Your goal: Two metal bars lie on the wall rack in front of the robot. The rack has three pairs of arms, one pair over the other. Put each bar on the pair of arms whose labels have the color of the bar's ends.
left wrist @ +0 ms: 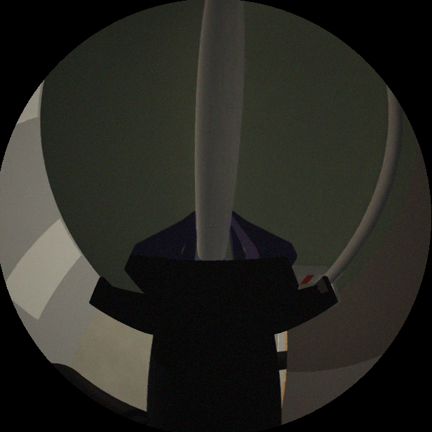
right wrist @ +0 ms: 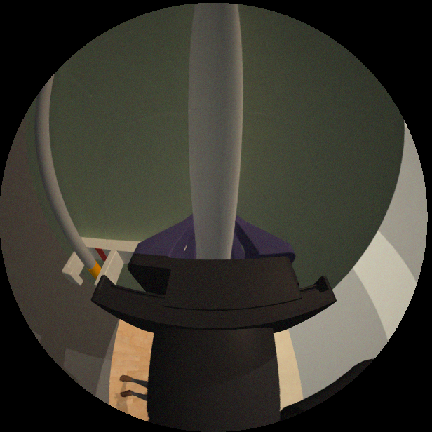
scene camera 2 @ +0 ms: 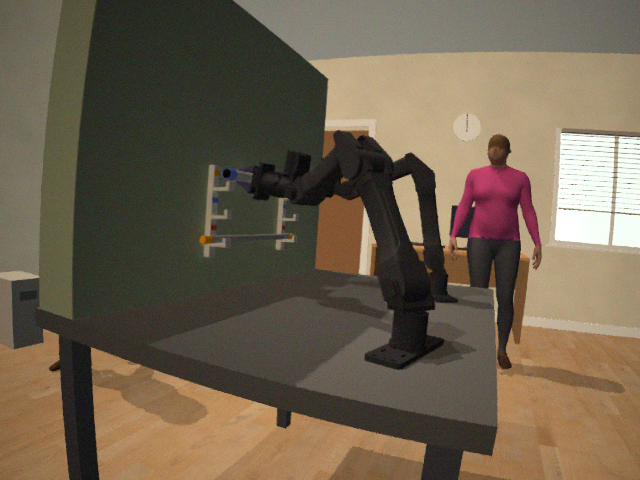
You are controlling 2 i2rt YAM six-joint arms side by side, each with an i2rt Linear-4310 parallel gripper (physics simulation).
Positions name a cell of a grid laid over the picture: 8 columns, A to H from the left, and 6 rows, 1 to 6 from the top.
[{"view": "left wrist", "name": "left gripper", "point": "D4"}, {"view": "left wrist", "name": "blue-ended bar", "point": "E2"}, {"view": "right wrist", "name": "right gripper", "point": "D4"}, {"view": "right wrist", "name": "blue-ended bar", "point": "D2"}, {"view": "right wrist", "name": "green wall panel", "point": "F3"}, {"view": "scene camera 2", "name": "left gripper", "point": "C3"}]
